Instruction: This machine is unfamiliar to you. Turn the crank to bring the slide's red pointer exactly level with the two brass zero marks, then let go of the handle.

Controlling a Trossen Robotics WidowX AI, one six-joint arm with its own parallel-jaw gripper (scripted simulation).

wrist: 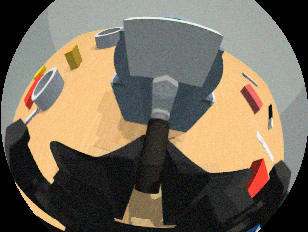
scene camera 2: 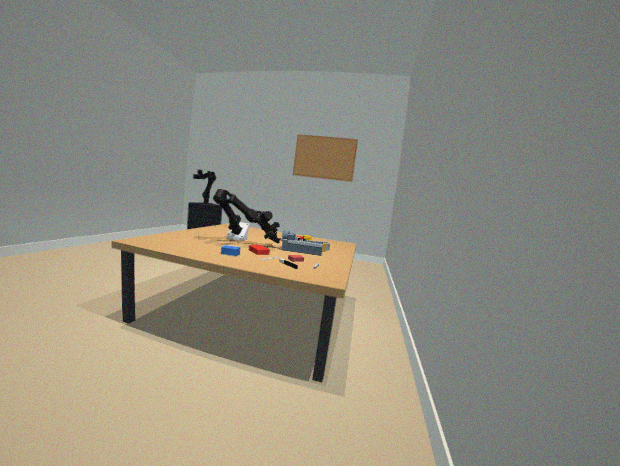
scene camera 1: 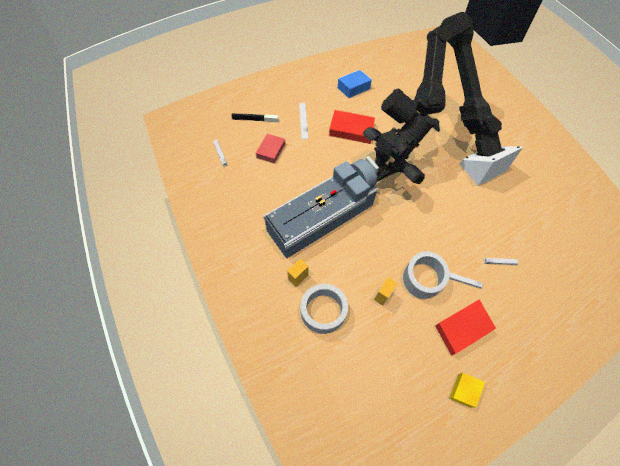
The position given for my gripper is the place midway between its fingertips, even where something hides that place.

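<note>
I find my gripper [scene camera 1: 372, 179] in the scene, and the wrist view has my gripper too [wrist: 154, 140]. A yellow block [scene camera 1: 467, 390] is here with it, and so is a grey slide machine [scene camera 1: 296, 224].
</note>
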